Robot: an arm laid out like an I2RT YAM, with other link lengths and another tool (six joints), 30 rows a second.
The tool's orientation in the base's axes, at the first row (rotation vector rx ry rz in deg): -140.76 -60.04 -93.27
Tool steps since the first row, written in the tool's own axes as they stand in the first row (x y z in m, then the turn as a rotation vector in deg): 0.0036 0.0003 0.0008 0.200 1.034 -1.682; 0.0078 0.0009 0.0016 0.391 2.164 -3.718; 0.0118 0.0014 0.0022 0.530 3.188 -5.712; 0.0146 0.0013 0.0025 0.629 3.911 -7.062; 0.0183 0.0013 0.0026 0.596 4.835 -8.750; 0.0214 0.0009 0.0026 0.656 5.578 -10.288; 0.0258 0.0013 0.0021 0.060 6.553 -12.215; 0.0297 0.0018 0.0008 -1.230 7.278 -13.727; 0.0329 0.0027 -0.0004 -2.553 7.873 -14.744; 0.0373 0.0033 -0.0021 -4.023 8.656 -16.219; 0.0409 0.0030 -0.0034 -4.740 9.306 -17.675; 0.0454 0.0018 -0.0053 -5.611 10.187 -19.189; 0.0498 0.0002 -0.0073 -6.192 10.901 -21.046
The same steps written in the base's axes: 0.0017 0.0019 0.0027 -0.769 -1.303 1.285; 0.0036 0.0039 0.0060 -1.777 -2.812 2.756; 0.0053 0.0058 0.0092 -2.819 -4.250 4.130; 0.0061 0.0075 0.0113 -3.508 -5.245 5.075; 0.0071 0.0094 0.0143 -4.395 -6.585 6.133; 0.0076 0.0113 0.0167 -5.235 -7.683 7.138; 0.0084 0.0131 0.0207 -6.420 -9.441 7.861; 0.0086 0.0143 0.0247 -7.564 -11.217 7.738; 0.0088 0.0148 0.0281 -8.383 -12.730 7.318; 0.0088 0.0160 0.0327 -9.508 -14.631 7.049; 0.0084 0.0177 0.0362 -10.513 -16.031 7.347; 0.0073 0.0203 0.0404 -11.477 -17.710 7.622; 0.0058 0.0231 0.0444 -12.742 -19.233 8.237
